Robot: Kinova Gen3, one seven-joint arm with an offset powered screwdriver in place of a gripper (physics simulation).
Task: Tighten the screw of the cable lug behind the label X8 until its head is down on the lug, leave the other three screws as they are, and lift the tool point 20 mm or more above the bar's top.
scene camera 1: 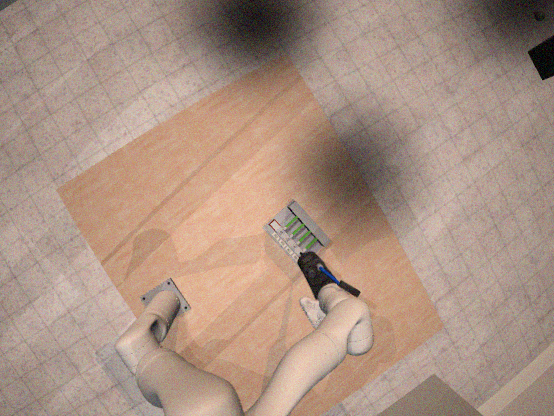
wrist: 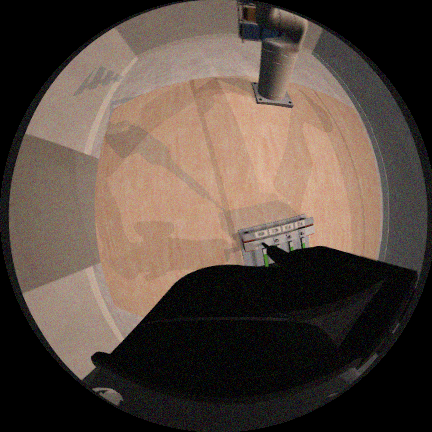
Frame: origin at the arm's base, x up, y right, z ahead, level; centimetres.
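Seen in the pictures: hand at its tool point: (scene camera 1: 300,252) (wrist: 261,243); arm's base at its link origin: (scene camera 1: 166,303) (wrist: 270,91).
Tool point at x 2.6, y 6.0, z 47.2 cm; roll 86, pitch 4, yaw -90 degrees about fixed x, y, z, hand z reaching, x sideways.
Note:
Offsets run from my tool point to a thing's top centre. "pt": to the spot under its first point. Level surfaces: height alone.
The grey terminal unit @[dx +1.3, dy -5.5, dz +2.1 cm] (scene camera 1: 311,223) (wrist: 252,245) stands on the wooden table top, with a row of four pale labels and green-sleeved cables @[pt dx +1.2, dy -10.3, dz +1.7 cm] (scene camera 1: 291,222) (wrist: 266,259) behind them. The label writing is too small to read for sure, so I cannot tell which is X8. My black screwdriver @[dx +7.2, dy +0.0, dz -0.4 cm] (scene camera 1: 301,256) (wrist: 265,244) has its tip over the bar, behind the end label @[dx +0.5, dy +0.6, dz -2.4 cm] (wrist: 261,233) at the left of the row in the wrist view. The tip hides the screw there; whether it touches, and how far that screw is down, cannot be told. Three other screws @[dx +1.3, dy -3.1, dz -1.0 cm] (wrist: 276,240) @[dx +1.2, dy -6.2, dz -1.8 cm] (wrist: 289,236) @[dx +1.3, dy -9.3, dz -2.6 cm] (wrist: 301,233) show as small dark spots.
The wooden table top @[dx -3.7 cm] (scene camera 1: 200,150) (wrist: 165,190) carries the arm's square base plate (scene camera 1: 186,305) (wrist: 286,103), well away from the unit. A blue cable (scene camera 1: 330,276) and a black rod (scene camera 1: 349,288) stick out from the tool's side. Dark blurred patches cover parts of the scene view.

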